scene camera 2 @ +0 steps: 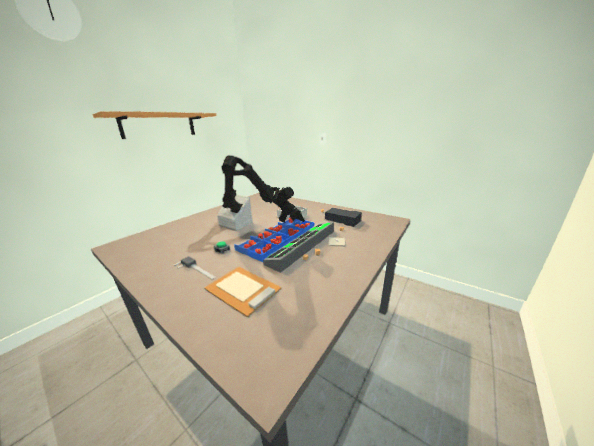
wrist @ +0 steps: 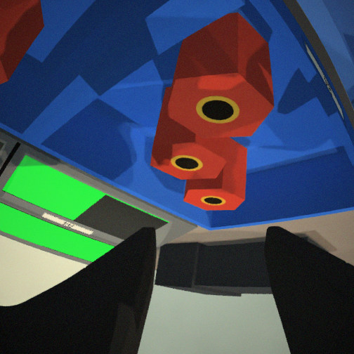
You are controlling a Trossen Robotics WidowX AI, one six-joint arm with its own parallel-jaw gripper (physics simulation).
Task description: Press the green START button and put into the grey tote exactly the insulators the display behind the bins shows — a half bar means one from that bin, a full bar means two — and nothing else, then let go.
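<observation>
My gripper is partly open with nothing between its fingers, low over the far end of the blue bins. In the wrist view three red insulators with dark, yellow-ringed holes, a large one and two smaller-looking ones, lie in a bin beyond the fingertips; part of another insulator shows at the upper left. The display behind the bins shows green bars. The green START button stands left of the bins. The grey tote is partly hidden behind the gripper; its contents are not visible.
A dark box stands beyond the display. A pale card and small orange pieces lie beside the display. A clipboard and a caliper-like tool lie on the table.
</observation>
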